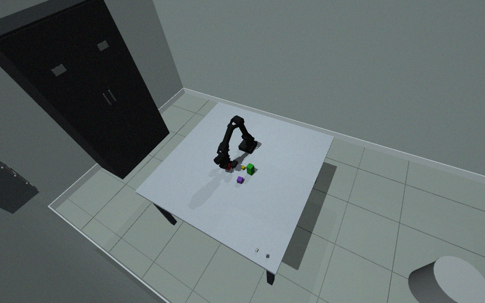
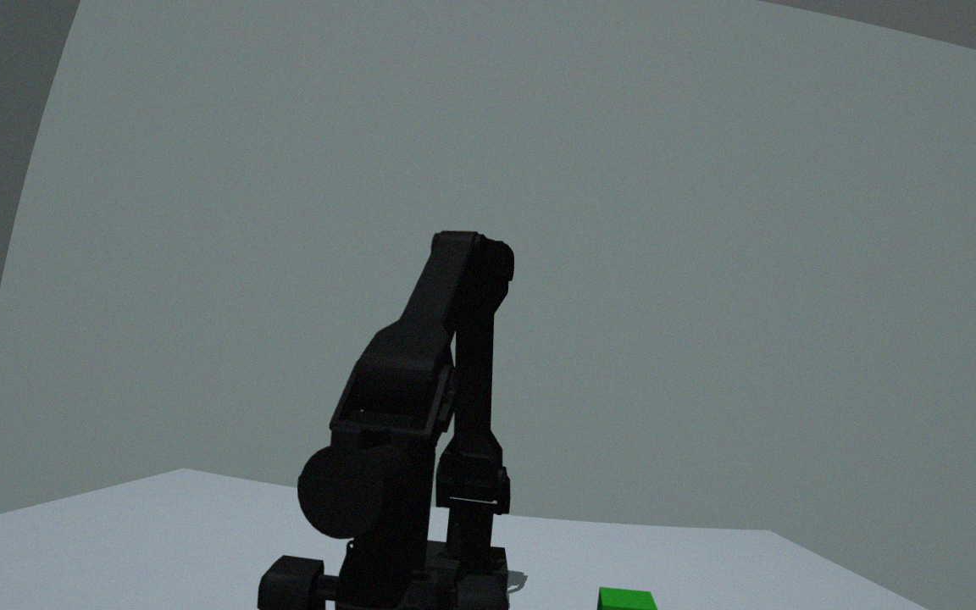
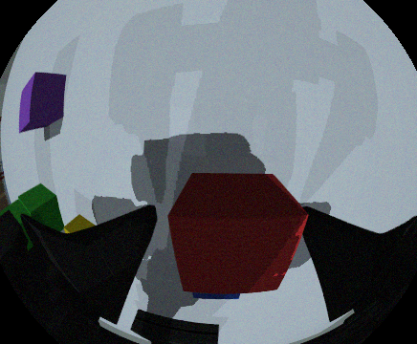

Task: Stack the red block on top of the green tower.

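The blue block lies 4 cm behind my gripper tip and 1 cm above it. From my gripper tip the other things lie so: small yellow block 12 cm to the left, 7 cm behind, 1 cm above; purple block 18 cm to the left, 5 cm ahead, 1 cm above; red block 2 cm above.
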